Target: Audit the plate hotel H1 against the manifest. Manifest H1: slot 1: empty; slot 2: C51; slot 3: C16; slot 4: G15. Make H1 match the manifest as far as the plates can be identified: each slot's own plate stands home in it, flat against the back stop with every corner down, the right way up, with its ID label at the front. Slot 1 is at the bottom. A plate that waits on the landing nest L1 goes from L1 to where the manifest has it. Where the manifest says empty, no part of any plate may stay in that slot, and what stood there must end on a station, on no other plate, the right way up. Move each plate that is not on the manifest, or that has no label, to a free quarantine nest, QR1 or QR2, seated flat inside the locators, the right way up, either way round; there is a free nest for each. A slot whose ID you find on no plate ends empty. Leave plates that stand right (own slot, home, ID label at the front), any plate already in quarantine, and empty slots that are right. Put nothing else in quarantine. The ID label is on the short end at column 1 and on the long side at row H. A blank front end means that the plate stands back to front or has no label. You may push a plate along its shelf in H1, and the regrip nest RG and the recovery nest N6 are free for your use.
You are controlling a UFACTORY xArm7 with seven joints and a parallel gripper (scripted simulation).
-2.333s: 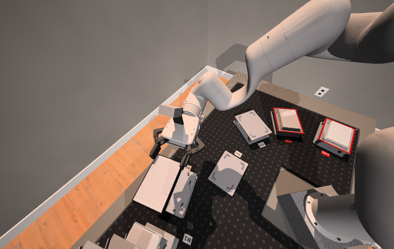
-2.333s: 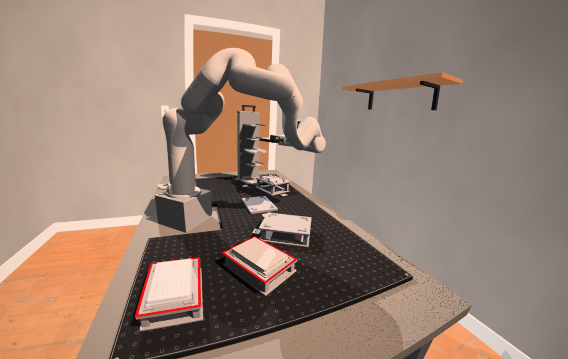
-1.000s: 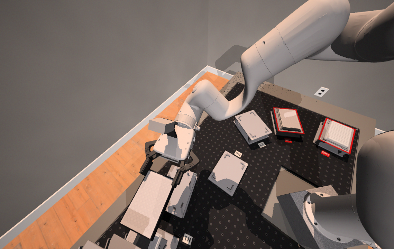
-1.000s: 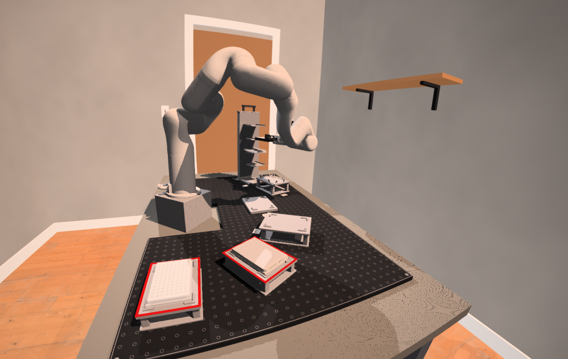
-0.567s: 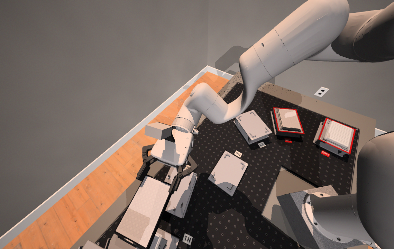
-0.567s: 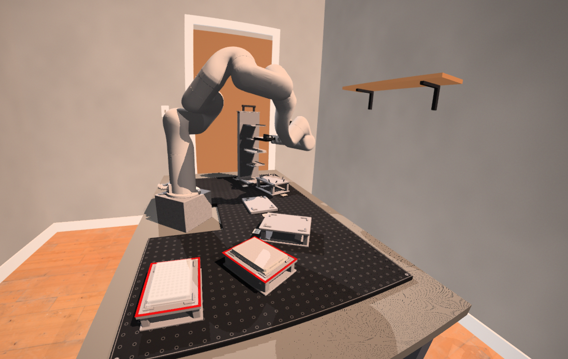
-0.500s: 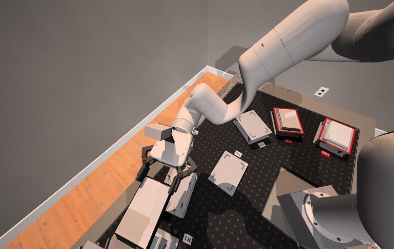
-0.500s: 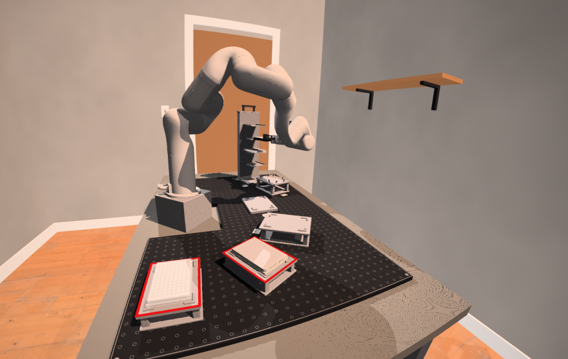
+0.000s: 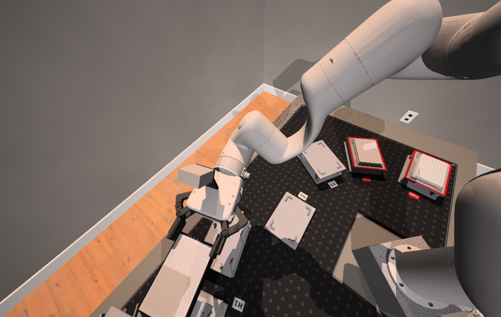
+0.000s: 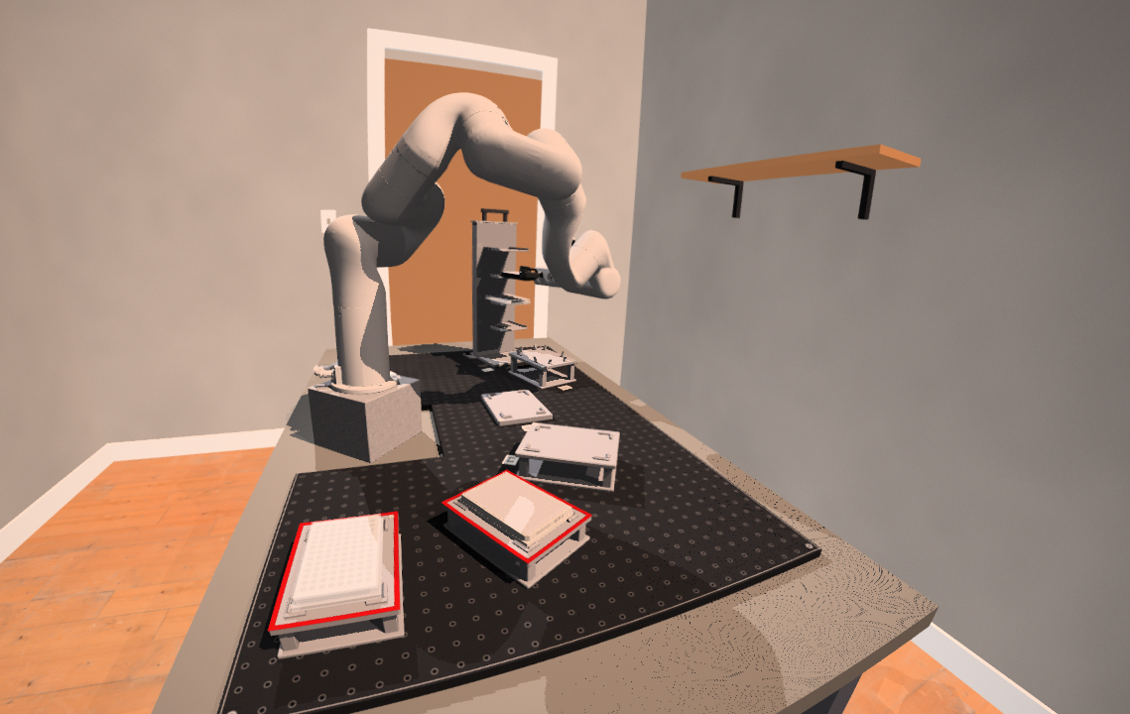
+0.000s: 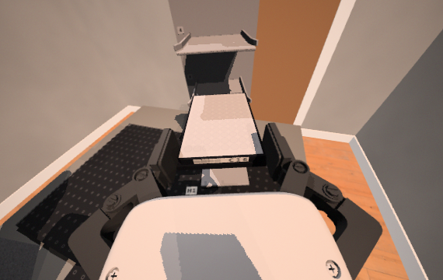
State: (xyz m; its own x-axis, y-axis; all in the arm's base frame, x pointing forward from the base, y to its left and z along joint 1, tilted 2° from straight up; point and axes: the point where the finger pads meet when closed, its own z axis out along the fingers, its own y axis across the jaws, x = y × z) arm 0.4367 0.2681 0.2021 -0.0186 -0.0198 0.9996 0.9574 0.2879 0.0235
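Now: hand 2 cm past the dark plate, 5 cm to the right of it and 2 cm above it. From my hand the other things lie so: regrip nest RG: 1 cm ahead, 4 cm to the right, 24 cm below; clear plate labelled C51: 4 cm behind, 14 cm to the left, 10 cm below; slot tag 4: 12 cm behind, 18 cm to the left, 6 cm above.
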